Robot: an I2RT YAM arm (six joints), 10 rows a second.
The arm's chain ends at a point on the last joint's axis. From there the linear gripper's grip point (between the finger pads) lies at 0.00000 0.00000 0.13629 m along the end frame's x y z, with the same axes.
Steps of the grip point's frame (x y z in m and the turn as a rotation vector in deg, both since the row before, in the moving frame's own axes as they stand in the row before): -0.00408 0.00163 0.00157 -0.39 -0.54 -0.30; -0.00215 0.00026 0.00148 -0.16 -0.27 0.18; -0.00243 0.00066 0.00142 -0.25 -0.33 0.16; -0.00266 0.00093 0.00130 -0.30 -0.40 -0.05
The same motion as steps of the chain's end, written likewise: -0.00280 0.00070 0.00158 -0.39 -0.54 -0.30; -0.00151 -0.00012 0.00148 -0.16 -0.27 0.18; -0.00164 0.00007 0.00142 -0.25 -0.33 0.16; -0.00171 0.00022 0.00131 -0.30 -0.40 -0.05
